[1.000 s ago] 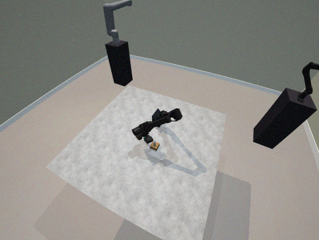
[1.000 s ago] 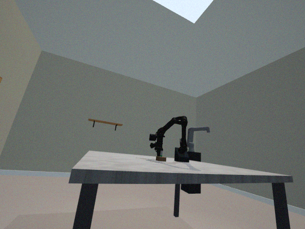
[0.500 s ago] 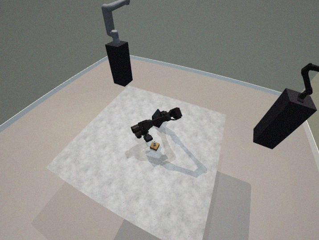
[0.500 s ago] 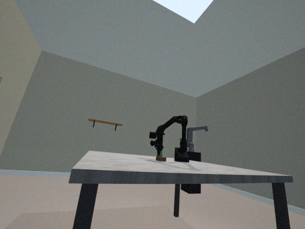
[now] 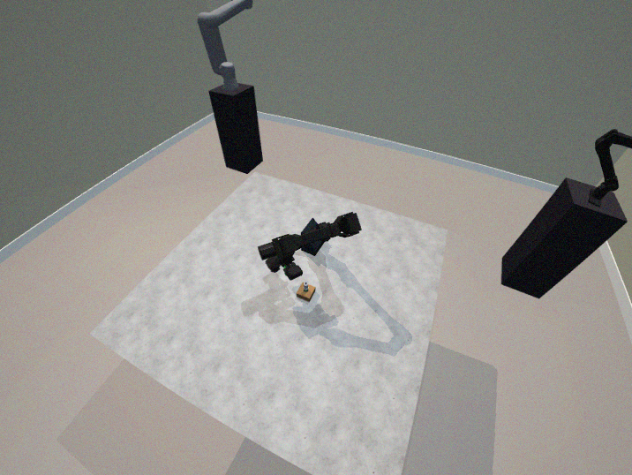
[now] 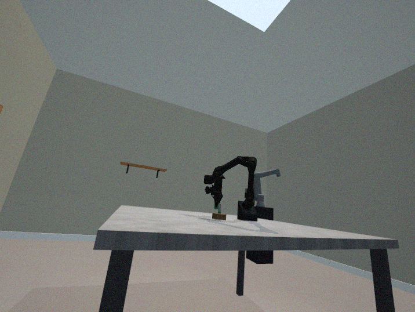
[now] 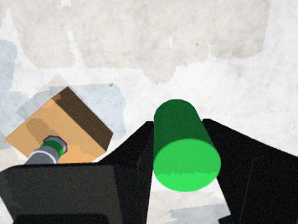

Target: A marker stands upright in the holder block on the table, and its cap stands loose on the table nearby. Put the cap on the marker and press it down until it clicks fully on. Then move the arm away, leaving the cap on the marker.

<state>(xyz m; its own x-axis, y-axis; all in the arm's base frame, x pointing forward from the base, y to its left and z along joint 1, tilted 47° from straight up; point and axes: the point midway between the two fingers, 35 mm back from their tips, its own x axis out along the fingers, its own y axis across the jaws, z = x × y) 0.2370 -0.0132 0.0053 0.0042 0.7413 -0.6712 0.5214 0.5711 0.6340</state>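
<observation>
The green marker band lies 110 mm to the left of my gripper tip, 30 mm below it and 20 mm ahead of it. The rest, counted from my gripper tip: green cap: 10 mm above; tan holder block: 110 mm to the left, 50 mm below, 20 mm ahead.
</observation>
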